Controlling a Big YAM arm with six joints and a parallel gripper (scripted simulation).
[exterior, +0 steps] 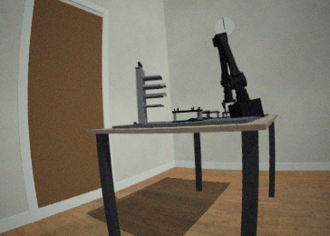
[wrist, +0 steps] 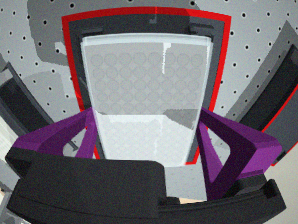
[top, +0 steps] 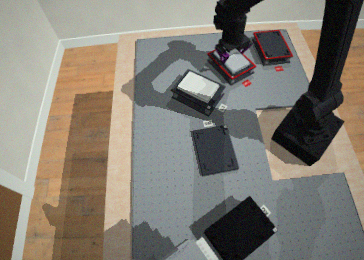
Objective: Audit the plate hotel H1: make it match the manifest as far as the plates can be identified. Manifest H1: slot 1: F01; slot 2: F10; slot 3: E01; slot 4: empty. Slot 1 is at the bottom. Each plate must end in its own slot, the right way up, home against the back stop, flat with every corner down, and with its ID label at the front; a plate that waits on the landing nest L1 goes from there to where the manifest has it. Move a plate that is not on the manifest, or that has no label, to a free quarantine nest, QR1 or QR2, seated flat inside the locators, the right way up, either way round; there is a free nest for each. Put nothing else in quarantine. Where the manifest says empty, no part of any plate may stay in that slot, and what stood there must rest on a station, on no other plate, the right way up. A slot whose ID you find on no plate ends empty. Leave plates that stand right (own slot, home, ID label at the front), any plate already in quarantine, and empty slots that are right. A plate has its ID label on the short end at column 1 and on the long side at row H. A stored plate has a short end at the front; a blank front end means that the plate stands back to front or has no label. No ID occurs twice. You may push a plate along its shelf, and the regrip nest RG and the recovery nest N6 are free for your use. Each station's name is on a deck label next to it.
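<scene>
My hand is right at the pale plate. Round my hand: red-framed nest (200 mm behind, 50 mm to the right, 20 mm below); then L1 label (90 mm ahead, 190 mm to the left, 50 mm below); then red-edged nest (20 mm below).
</scene>
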